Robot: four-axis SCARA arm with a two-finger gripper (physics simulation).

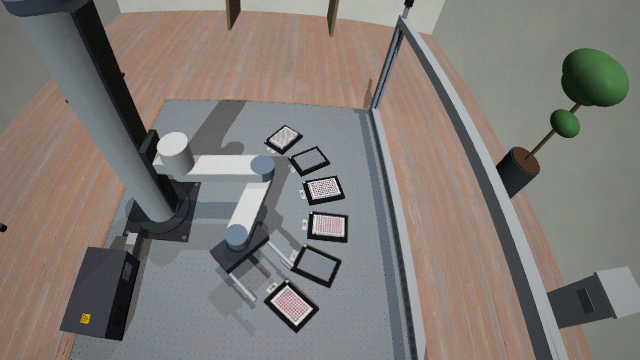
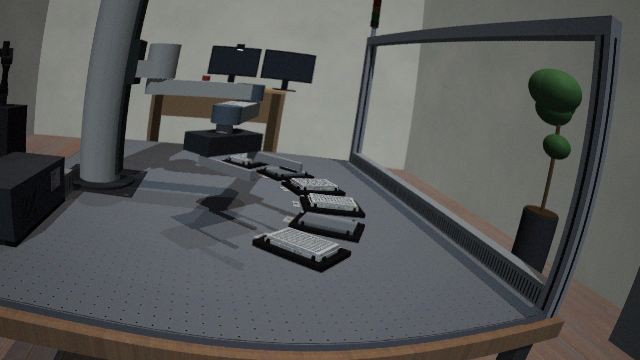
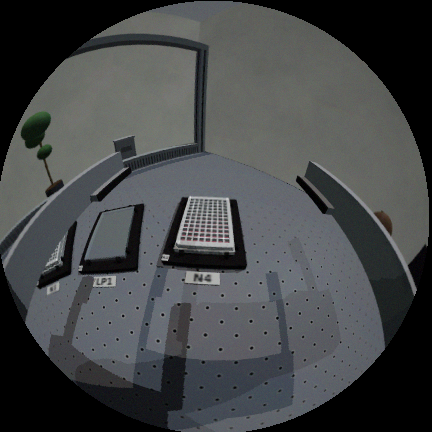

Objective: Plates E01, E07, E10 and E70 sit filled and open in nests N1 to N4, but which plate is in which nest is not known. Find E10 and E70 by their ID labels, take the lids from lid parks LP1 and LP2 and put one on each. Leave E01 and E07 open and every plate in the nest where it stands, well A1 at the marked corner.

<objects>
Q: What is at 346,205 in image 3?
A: My gripper.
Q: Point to a nest N4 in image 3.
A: At 237,261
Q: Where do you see a clear lid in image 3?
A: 110,236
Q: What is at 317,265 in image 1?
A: A clear lid.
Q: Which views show the plate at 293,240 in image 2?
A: Image 1, image 2 and image 3: all of them.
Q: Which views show the clear lid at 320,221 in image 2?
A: Image 1, image 2 and image 3: all of them.
</objects>
